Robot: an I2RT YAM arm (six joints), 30 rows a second.
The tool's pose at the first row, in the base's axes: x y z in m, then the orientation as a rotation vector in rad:
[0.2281 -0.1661 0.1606 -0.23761 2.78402 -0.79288]
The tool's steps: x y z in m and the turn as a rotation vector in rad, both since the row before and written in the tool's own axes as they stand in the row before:
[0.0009 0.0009 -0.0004 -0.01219 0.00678 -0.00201]
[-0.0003 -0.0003 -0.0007 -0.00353 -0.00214 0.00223]
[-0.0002 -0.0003 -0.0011 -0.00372 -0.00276 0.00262]
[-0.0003 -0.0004 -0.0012 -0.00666 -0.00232 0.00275]
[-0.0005 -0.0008 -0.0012 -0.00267 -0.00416 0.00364]
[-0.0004 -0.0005 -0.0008 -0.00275 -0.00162 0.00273]
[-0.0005 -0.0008 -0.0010 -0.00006 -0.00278 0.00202]
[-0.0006 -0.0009 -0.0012 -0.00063 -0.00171 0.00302]
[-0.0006 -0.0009 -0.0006 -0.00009 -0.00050 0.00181]
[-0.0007 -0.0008 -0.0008 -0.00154 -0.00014 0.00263]
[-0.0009 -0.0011 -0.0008 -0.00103 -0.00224 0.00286]
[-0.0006 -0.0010 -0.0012 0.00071 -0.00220 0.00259]
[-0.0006 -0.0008 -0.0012 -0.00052 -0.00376 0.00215]
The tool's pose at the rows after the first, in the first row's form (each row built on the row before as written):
[0.2270 -0.1653 0.1603 -0.24037 2.79613 -0.77883]
[0.2271 -0.1651 0.1611 -0.23852 2.79552 -0.77274]
[0.2270 -0.1648 0.1622 -0.23635 2.79437 -0.76610]
[0.2270 -0.1645 0.1635 -0.23437 2.79491 -0.75552]
[0.2272 -0.1645 0.1650 -0.23100 2.79185 -0.74966]
[0.2274 -0.1645 0.1660 -0.22815 2.79128 -0.74472]
[0.2277 -0.1646 0.1673 -0.22617 2.78851 -0.74329]
[0.2280 -0.1647 0.1689 -0.22256 2.78690 -0.74118]
[0.2285 -0.1651 0.1700 -0.22018 2.78630 -0.74047]
[0.2290 -0.1653 0.1712 -0.21681 2.78659 -0.73769]
[0.2297 -0.1657 0.1726 -0.21367 2.78465 -0.73491]
[0.2300 -0.1659 0.1742 -0.21057 2.78203 -0.73460]
[0.2303 -0.1659 0.1757 -0.20881 2.77850 -0.73223]

